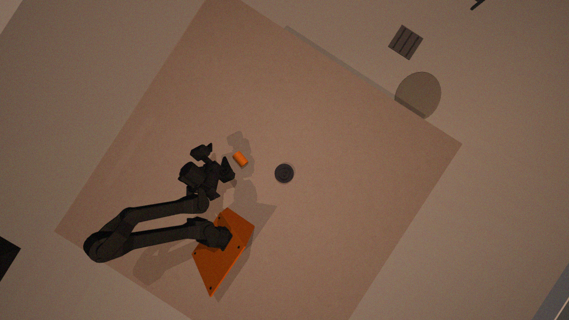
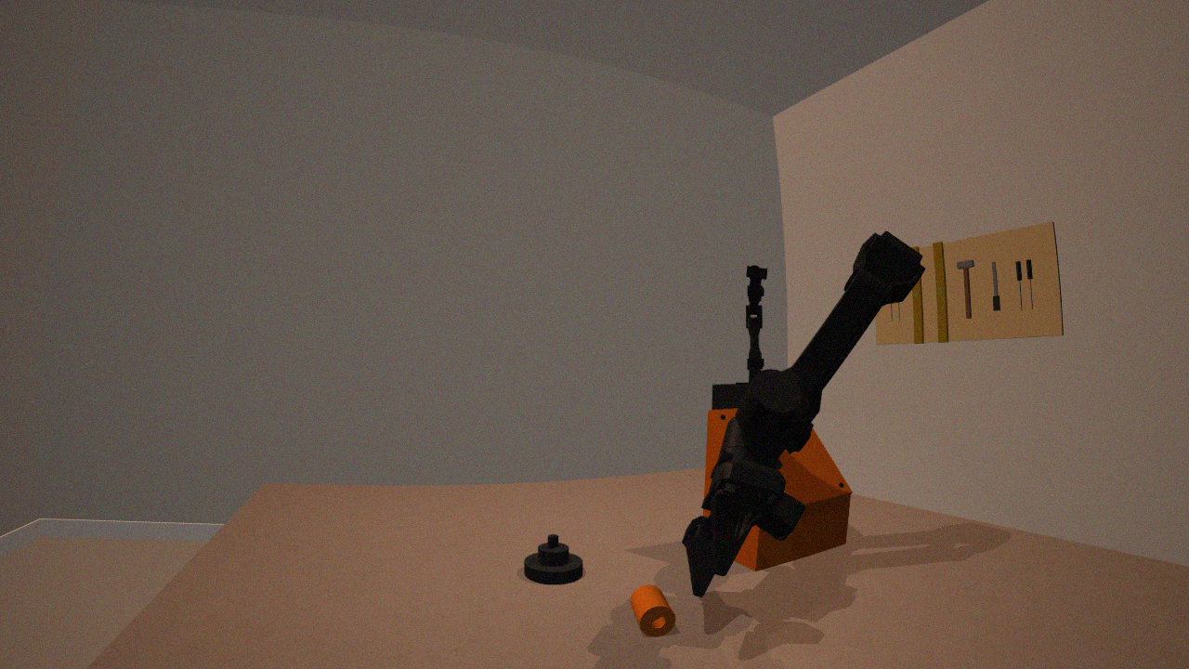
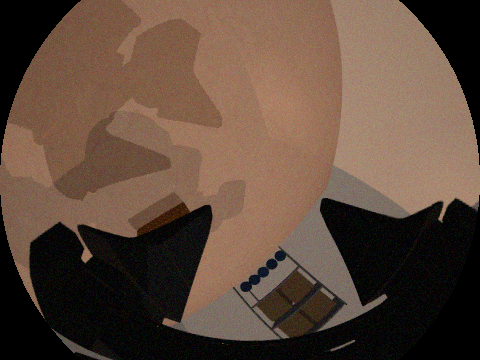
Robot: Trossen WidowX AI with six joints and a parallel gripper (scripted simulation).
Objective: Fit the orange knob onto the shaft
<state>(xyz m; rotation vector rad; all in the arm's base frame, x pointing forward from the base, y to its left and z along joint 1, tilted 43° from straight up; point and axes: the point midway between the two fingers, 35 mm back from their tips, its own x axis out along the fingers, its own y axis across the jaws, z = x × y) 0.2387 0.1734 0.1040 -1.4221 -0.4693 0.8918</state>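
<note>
The orange knob lies 10 mm ahead of my gripper tip, 90 mm to the right of it and 60 mm below it. Also, from my gripper tip: round pedestal: 60 mm ahead, 280 mm to the right, 50 mm below.
</note>
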